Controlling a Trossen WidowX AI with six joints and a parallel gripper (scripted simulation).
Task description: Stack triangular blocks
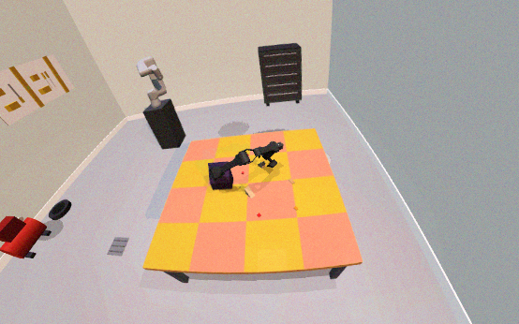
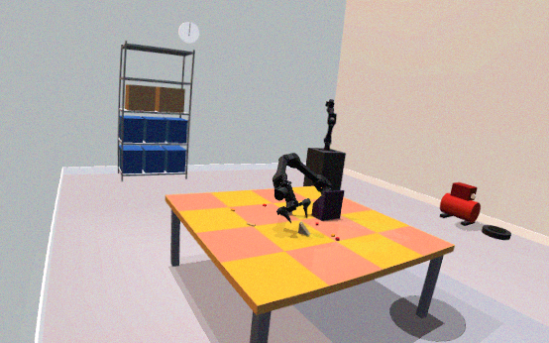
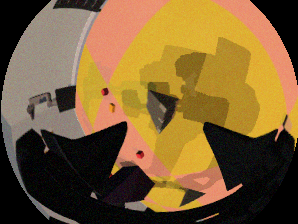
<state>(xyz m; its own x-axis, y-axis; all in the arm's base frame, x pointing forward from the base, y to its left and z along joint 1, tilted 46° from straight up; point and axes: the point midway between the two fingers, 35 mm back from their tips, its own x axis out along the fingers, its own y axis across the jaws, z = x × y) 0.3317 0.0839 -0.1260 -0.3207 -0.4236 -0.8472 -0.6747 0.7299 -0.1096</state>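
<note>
Right now my gripper tip is 50 mm above the triangular block, 20 mm to the right of it and 10 mm past it.
</note>
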